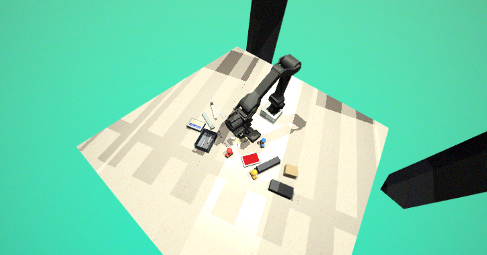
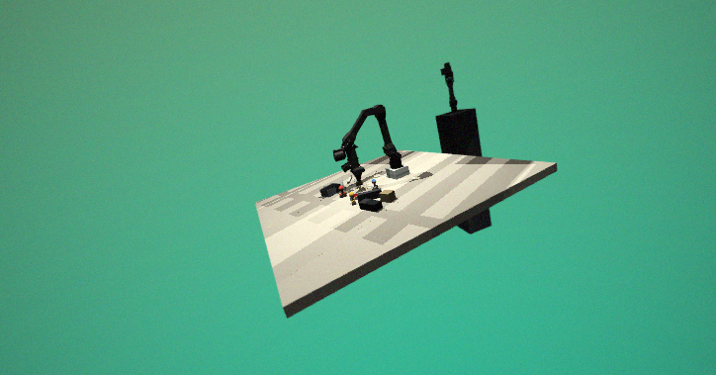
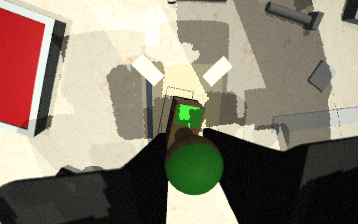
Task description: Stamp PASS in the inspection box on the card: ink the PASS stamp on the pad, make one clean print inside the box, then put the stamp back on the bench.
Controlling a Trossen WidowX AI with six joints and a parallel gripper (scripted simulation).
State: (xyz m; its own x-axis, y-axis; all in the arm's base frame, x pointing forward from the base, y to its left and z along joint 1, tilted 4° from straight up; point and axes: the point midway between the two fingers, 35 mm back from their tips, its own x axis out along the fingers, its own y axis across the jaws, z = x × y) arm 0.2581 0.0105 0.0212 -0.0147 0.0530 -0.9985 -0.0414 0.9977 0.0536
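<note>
The pale card lies 10 mm behind my gripper tip, 10 mm to the right of it and 50 mm below it. The rest, counted from my gripper tip: blue-knobbed stamp (70 mm behind, 100 mm to the left, 30 mm below); then green-knobbed stamp (right at my gripper tip); then red-knobbed stamp (120 mm ahead, 30 mm to the left, 30 mm below).
</note>
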